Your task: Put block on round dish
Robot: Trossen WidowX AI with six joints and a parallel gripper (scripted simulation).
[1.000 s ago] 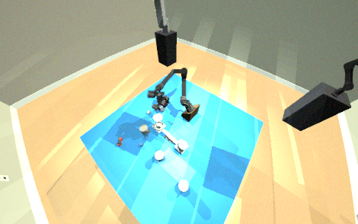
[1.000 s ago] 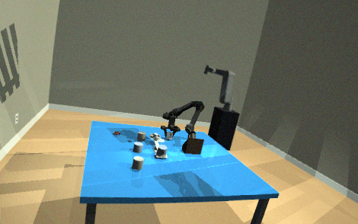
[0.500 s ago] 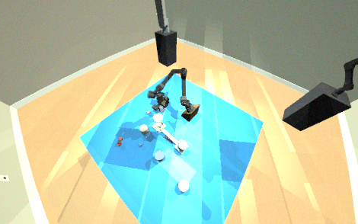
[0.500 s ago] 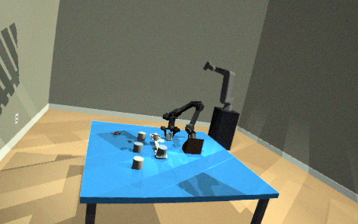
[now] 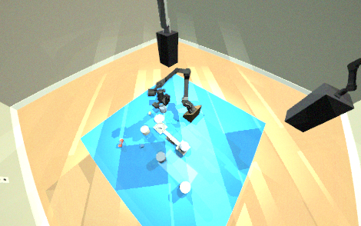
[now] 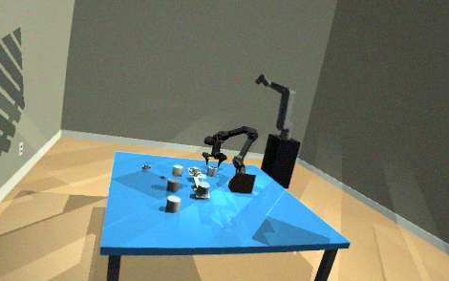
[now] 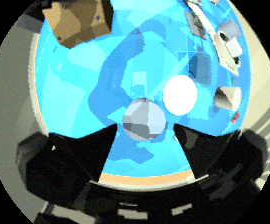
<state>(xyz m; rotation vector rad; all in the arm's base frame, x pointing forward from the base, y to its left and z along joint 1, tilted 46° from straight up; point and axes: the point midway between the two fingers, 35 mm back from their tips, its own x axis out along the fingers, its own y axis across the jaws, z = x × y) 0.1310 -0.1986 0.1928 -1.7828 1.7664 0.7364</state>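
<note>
My gripper tip is 17 cm short of the grey block, 16 cm to the right of it and 2 cm below it. Also, from my gripper tip: small red thing (49 cm ahead, 2 cm to the right, 6 cm below); round dish (10 cm ahead, 4 cm to the left, 7 cm below).
</note>
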